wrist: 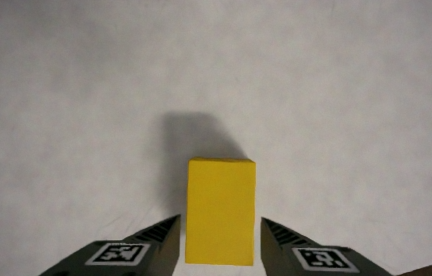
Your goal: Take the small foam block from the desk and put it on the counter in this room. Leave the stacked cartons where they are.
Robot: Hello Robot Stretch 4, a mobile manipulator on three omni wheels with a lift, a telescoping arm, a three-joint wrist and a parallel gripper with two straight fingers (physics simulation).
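Frame: origin at the robot's base, x ahead, y left, z up, level; millimetres.
Seen in the pictures: gripper, fingertip midpoint: [220, 235].
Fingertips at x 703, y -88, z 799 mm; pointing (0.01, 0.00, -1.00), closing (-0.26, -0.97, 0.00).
Observation:
A point is followed by its place in that frame.
The small foam block [220, 212] {x 701, y -87, z 737 mm} is a yellow rectangular block in the lower middle of the wrist view. It lies on a pale grey, mottled surface [320, 115] {x 763, y -209, z 692 mm}, and the view does not tell whether this is the desk or the counter. My gripper [220, 235] {x 703, y -88, z 799 mm} is open, with one finger on each side of the block. A narrow strip of the surface shows between each fingertip and the block's side. The block's far end reaches beyond the fingertips. The stacked cartons do not show.
A dark shadow falls on the surface beyond the block and to its left. A small brown corner of something [422, 271] shows at the bottom right edge of the view; what it belongs to is unclear.

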